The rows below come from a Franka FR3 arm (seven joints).
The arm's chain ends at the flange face. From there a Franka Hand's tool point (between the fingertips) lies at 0.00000 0.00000 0.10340 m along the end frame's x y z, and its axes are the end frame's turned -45 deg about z.
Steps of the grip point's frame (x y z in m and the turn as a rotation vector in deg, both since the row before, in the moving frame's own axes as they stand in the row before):
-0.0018, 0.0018, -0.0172, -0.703, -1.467, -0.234
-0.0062, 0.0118, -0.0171, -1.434, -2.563, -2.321
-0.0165, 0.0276, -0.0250, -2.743, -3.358, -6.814
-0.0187, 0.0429, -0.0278, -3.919, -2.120, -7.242
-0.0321, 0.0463, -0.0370, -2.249, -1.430, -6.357
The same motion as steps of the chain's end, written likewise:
0.0010, -0.0002, -0.0172, -1.534, -0.540, -0.234
0.0053, 0.0076, -0.0170, -2.826, -0.798, -2.321
0.0082, 0.0234, -0.0247, -4.314, -0.435, -6.814
0.0143, 0.0360, -0.0275, -4.270, 1.272, -7.242
0.0087, 0.0508, -0.0369, -2.601, 0.579, -6.357

